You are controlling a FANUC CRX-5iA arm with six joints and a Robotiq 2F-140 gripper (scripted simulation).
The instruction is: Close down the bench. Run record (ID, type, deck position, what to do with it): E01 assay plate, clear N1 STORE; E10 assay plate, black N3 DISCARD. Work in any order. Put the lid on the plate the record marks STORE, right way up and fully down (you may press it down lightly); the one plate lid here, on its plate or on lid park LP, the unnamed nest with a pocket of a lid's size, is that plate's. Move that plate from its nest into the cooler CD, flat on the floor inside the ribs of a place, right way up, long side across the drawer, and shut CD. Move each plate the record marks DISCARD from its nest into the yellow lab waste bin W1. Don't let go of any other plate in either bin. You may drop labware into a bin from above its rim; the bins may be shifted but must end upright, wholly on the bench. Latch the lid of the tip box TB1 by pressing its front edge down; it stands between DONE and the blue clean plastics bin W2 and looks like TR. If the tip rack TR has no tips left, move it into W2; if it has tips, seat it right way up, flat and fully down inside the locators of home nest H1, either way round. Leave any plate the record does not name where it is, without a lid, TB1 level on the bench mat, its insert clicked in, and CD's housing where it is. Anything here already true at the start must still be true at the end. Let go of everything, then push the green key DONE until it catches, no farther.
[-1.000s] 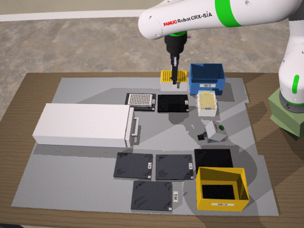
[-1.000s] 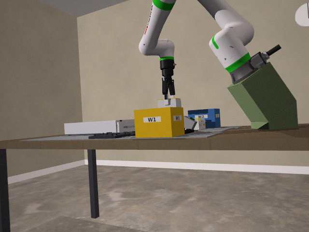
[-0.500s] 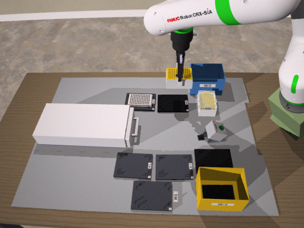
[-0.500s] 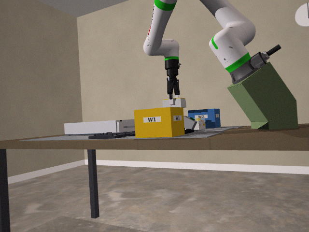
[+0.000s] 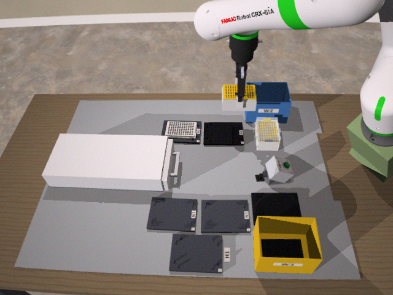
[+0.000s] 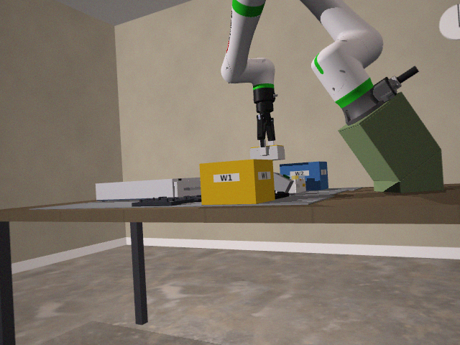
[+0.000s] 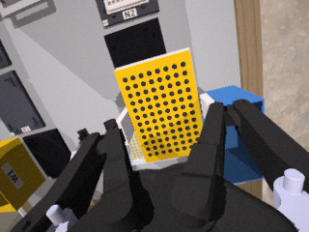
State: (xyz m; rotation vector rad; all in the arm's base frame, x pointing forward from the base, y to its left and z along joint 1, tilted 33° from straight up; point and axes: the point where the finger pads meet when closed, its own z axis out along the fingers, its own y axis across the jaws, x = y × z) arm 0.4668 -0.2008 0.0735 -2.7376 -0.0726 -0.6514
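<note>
Now: the green DONE key 200 mm behind my hand, 220 mm to the left of it and 120 mm below it. From my hand the other things lie so: black nest N4: 50 mm ahead, 50 mm to the left, 180 mm below; tip rack TR: 10 mm behind, 10 mm to the right, 10 mm below; tip box TB1: 130 mm behind, 50 mm to the left, 150 mm below.
</note>
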